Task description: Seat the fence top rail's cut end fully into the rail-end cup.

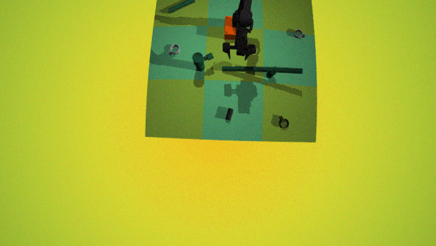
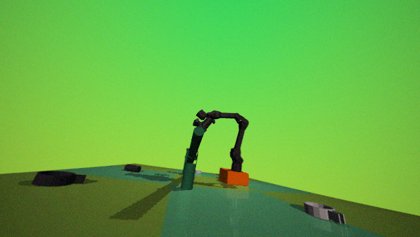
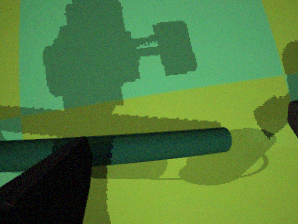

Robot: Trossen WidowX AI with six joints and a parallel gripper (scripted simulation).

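My gripper tip is 18 cm to the left of the rail-end cup, 11 cm above it and 7 cm past it. Round my gripper tip: loop cap (26 cm to the left, 14 cm below, 4 cm ahead); dark part (31 cm ahead, 23 cm below, 5 cm to the right).
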